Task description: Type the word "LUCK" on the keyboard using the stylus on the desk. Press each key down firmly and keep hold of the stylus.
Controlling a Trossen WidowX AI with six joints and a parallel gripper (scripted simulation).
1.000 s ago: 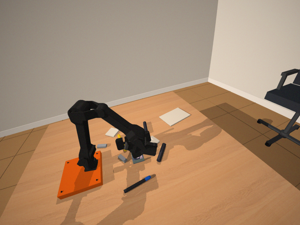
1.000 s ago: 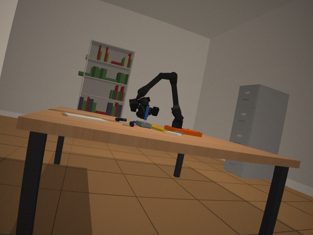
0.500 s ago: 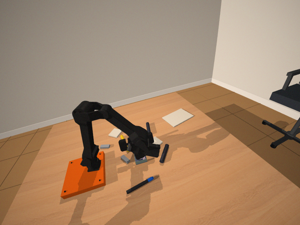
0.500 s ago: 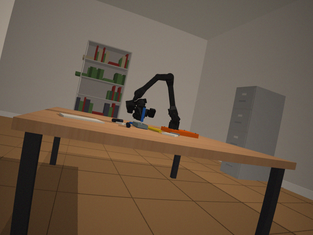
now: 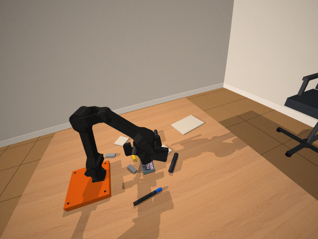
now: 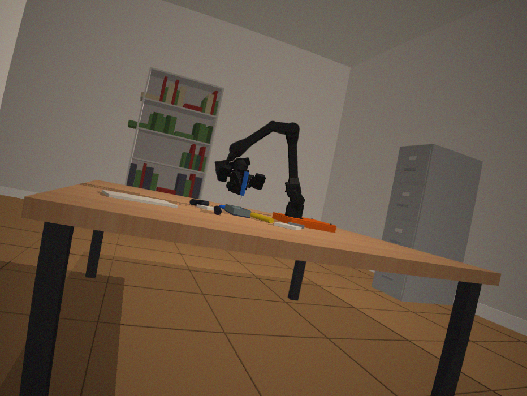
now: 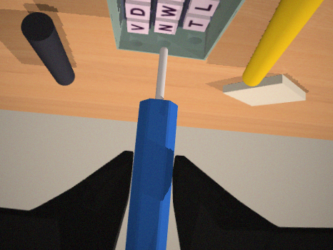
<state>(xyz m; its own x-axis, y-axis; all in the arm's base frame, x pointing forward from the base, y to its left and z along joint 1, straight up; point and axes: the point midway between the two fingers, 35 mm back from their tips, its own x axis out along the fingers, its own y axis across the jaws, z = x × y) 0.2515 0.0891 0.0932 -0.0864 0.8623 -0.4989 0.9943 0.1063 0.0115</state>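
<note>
Now: the U key 9 cm below my gripper tip, 5 cm to the right of it and 2 cm ahead of it. From my gripper tip the other things lie so: yellow highlighter: 9 cm below, 9 cm behind, 3 cm to the left; then blue stylus: 1 cm below; then cream pad: 11 cm ahead, 10 cm below, 1 cm to the right.
</note>
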